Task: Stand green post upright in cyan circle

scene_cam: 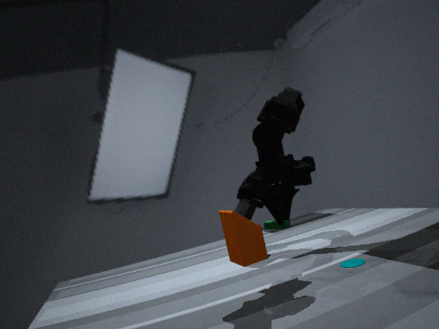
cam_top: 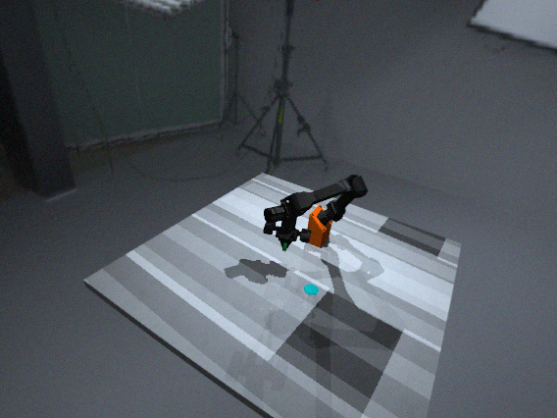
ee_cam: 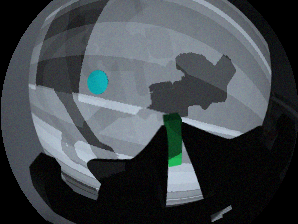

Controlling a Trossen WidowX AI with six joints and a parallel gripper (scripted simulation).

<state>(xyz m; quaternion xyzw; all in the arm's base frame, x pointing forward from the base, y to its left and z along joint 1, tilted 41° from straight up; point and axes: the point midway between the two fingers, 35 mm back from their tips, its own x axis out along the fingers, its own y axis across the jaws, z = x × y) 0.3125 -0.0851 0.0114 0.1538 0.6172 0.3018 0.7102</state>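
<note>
Right now the green post is 2 cm behind my gripper tip and 1 cm to the right of it. From my gripper tip the other things lie so: cyan circle 15 cm to the left, 14 cm below, 3 cm ahead.
</note>
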